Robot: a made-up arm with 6 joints. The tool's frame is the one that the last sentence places.
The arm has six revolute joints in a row. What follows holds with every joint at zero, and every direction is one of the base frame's.
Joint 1 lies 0.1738 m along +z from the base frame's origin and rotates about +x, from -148.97 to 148.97 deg.
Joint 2 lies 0.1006 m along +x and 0.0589 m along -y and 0.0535 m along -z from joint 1 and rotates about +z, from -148.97 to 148.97 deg.
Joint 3 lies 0.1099 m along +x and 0.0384 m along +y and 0.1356 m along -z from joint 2 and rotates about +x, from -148.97 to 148.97 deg.
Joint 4 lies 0.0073 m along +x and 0.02 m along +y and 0.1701 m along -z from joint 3 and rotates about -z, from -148.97 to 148.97 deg.
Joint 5 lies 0.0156 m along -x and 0.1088 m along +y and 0.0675 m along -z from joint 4 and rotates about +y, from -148.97 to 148.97 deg.
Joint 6 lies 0.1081 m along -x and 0.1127 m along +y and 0.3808 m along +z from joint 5 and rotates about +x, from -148.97 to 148.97 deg.
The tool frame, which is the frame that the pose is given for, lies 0.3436 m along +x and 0.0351 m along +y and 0.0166 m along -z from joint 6; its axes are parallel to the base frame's.
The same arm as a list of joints. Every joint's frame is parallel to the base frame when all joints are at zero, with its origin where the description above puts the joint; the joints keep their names.
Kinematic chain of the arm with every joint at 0, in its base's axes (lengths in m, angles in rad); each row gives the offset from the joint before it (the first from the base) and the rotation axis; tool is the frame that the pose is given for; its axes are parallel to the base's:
joint 1: xyz 0.0000 0.0000 0.1738 axis +x
joint 2: xyz 0.1006 -0.0589 -0.0535 axis +z
joint 3: xyz 0.1099 0.0384 -0.1356 axis +x
joint 4: xyz 0.0073 0.0200 -0.1701 axis -z
joint 5: xyz -0.0156 0.1088 -0.0675 axis +y
joint 6: xyz -0.1081 0.1127 0.3808 axis +x
tool: xyz 0.3436 0.0351 -0.0166
Joint limits (rad, base to tool): -2.6000..2.6000 -2.6000..2.6000 -2.6000..2.6000 -2.6000..2.6000 -2.6000..2.6000 -2.6000..2.6000

